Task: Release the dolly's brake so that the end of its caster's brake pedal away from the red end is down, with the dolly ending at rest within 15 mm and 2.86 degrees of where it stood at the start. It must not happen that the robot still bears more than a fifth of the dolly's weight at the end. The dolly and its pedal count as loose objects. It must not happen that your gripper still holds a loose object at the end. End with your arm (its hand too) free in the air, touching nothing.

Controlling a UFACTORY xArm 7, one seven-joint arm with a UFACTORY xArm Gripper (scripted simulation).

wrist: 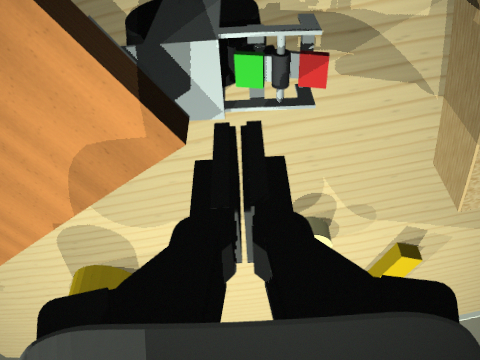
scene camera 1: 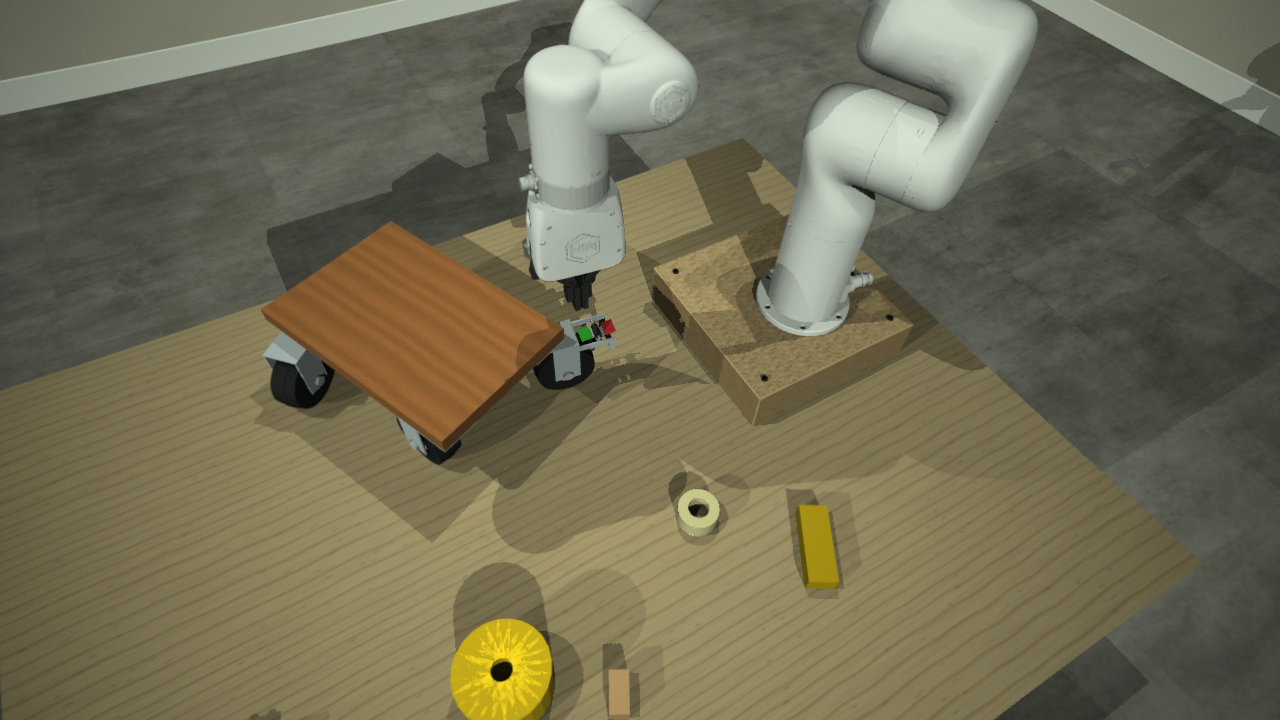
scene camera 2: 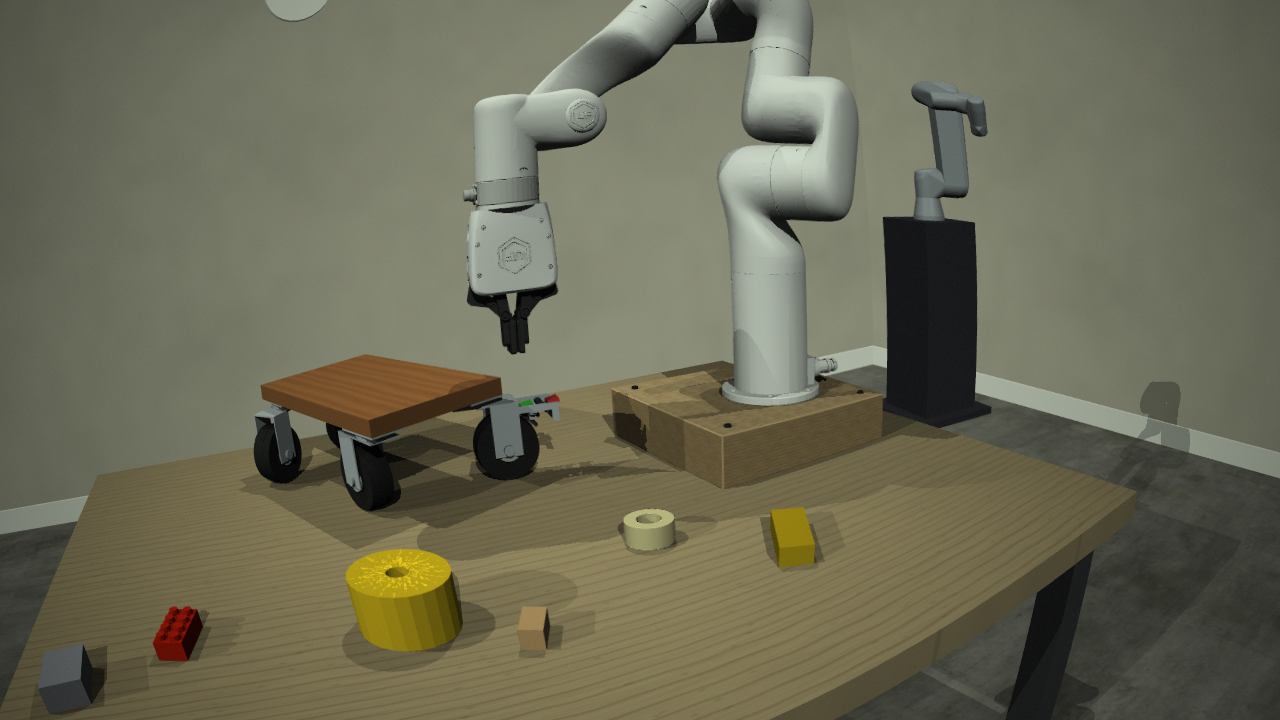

my gripper: wrist; scene camera 1 578,301; scene camera 2
yellow bar: wrist 401,258; scene camera 1; scene camera 2
red brick: scene camera 2 175,640; not seen in the wrist view (out of frame); not seen in scene camera 1 (out of frame)
same spot on yellow bar: (scene camera 2: 794,545) = (scene camera 1: 821,580)
same spot on my gripper: (scene camera 2: 514,330) = (wrist: 241,235)
